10 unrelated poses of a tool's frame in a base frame.
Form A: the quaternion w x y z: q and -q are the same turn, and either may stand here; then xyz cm.
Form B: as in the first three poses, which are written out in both.
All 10 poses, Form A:
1: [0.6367, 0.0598, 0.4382, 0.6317, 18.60, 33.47, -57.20]
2: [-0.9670, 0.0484, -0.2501, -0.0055, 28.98, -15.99, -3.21]
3: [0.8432, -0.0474, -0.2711, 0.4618, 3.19, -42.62, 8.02]
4: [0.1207, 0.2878, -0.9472, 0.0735, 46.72, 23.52, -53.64]
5: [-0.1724, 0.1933, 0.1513, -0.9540, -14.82, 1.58, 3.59]
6: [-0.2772, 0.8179, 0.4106, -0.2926, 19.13, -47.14, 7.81]
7: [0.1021, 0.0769, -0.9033, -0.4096, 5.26, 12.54, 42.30]
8: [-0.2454, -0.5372, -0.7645, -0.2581, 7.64, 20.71, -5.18]
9: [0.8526, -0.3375, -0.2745, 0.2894, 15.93, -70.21, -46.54]
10: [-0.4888, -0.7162, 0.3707, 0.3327, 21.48, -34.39, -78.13]
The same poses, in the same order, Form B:
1: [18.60, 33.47, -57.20, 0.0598, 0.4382, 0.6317, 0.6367]
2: [28.98, -15.99, -3.21, -0.0484, 0.2501, 0.0055, 0.9670]
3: [3.19, -42.62, 8.02, -0.0474, -0.2711, 0.4618, 0.8432]
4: [46.72, 23.52, -53.64, 0.2878, -0.9472, 0.0735, 0.1207]
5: [-14.82, 1.58, 3.59, -0.1933, -0.1513, 0.9540, 0.1724]
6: [19.13, -47.14, 7.81, -0.8179, -0.4106, 0.2926, 0.2772]
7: [5.26, 12.54, 42.30, 0.0769, -0.9033, -0.4096, 0.1021]
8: [7.64, 20.71, -5.18, 0.5372, 0.7645, 0.2581, 0.2454]
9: [15.93, -70.21, -46.54, -0.3375, -0.2745, 0.2894, 0.8526]
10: [21.48, -34.39, -78.13, 0.7162, -0.3707, -0.3327, 0.4888]
